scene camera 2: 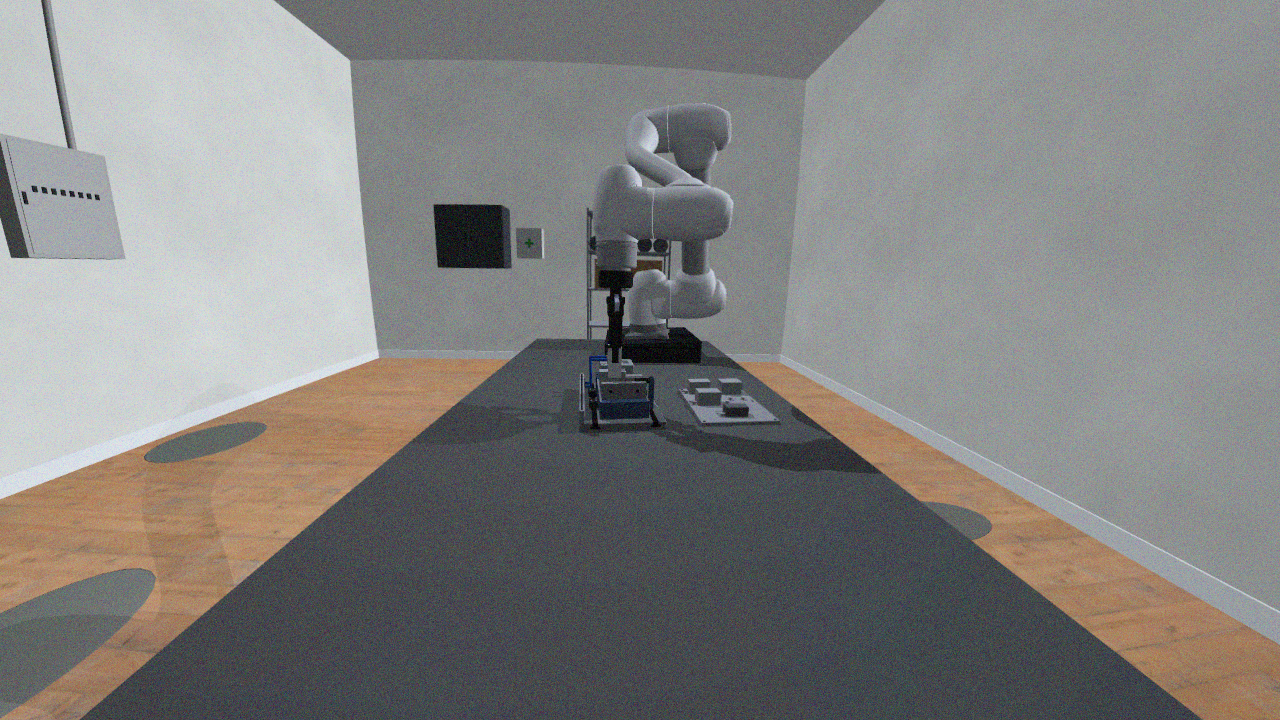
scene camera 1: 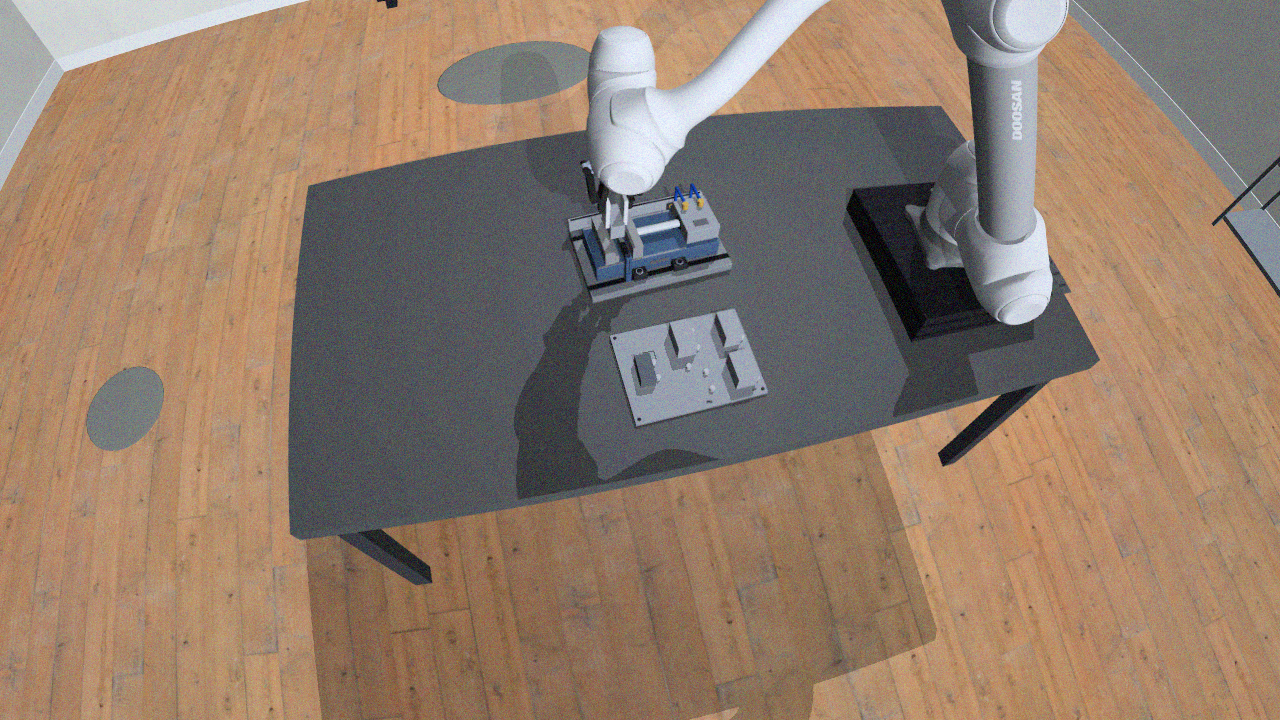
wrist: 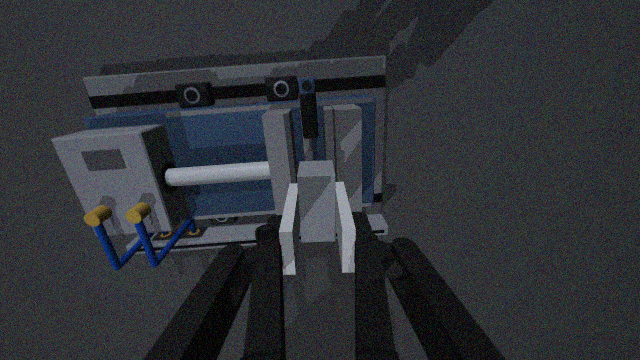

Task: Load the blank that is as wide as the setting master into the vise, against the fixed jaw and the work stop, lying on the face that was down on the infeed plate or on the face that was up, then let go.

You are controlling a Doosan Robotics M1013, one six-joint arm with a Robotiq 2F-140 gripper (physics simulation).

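Seen in the pictures: gripper, fingertip midpoint: [scene camera 2: 614,375] [scene camera 1: 614,220] [wrist: 317,199]; arm's base, link origin: [scene camera 2: 647,335] [scene camera 1: 948,238].
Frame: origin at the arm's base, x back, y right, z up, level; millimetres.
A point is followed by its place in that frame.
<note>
My gripper [scene camera 1: 616,216] {z 24, x -747, y 23 mm} [scene camera 2: 614,365] {z 24, x -747, y 23 mm} [wrist: 317,199] {z 24, x -747, y 23 mm} is shut on a light grey blank [wrist: 316,200] {z 37, x -745, y 18 mm}, over the jaw gap of the blue vise [scene camera 1: 657,257] {z -27, x -664, y -33 mm} [scene camera 2: 623,409] {z -37, x -799, y -7 mm} [wrist: 225,132] {z -20, x -657, y -8 mm}. In the wrist view the fixed jaw [wrist: 350,130] is right of the gap and the moving jaw [wrist: 278,145], on a white rod, is left. The black arm of the work stop [wrist: 309,116] {z 16, x -729, y -41 mm} reaches into the gap beyond the blank. The blank's underside and any contact with jaw or stop are hidden. The infeed plate [scene camera 1: 671,404] {z -72, x -661, y -333 mm} [scene camera 2: 711,416] {z -72, x -723, y -208 mm} bears a darker block [scene camera 1: 645,368] {z -47, x -704, y -270 mm} [scene camera 2: 735,409] {z -52, x -719, y -264 mm}, possibly the setting master.
Several light grey blocks, one of them here [scene camera 1: 682,340] {z -36, x -633, y -221 mm}, stand on the infeed plate beside the vise. A grey housing [scene camera 1: 698,221] {z 17, x -579, y 23 mm} [wrist: 107,160] {z 17, x -577, y 20 mm} with yellow and blue fittings [wrist: 138,212] {z 30, x -606, y 56 mm} rises at the vise's rod end. The black robot base [scene camera 1: 895,268] {z -12, x -161, y -78 mm} [scene camera 2: 666,351] {z -34, x -159, y -85 mm} stands farther along the table.
</note>
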